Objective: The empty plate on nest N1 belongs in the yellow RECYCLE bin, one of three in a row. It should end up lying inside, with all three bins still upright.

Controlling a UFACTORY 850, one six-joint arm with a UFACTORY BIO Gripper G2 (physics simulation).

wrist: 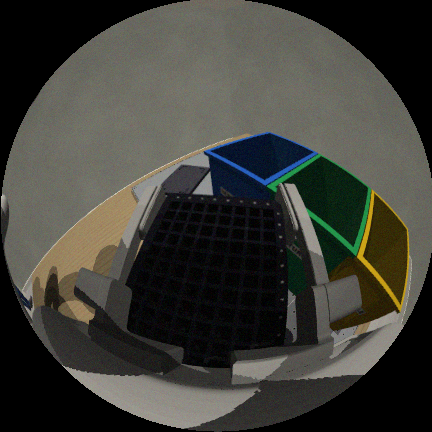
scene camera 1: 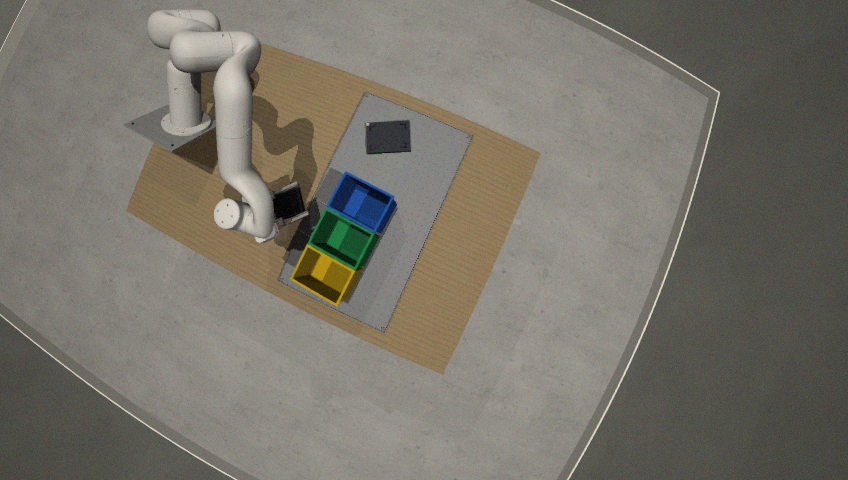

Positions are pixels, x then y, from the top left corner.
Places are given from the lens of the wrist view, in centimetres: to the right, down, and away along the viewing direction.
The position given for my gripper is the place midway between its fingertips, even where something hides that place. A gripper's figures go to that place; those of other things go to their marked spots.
my gripper (wrist: 219, 190): 0, -2, 12
blue bin (wrist: 243, 167): 6, -10, 32
green bin (wrist: 336, 201): 24, -3, 24
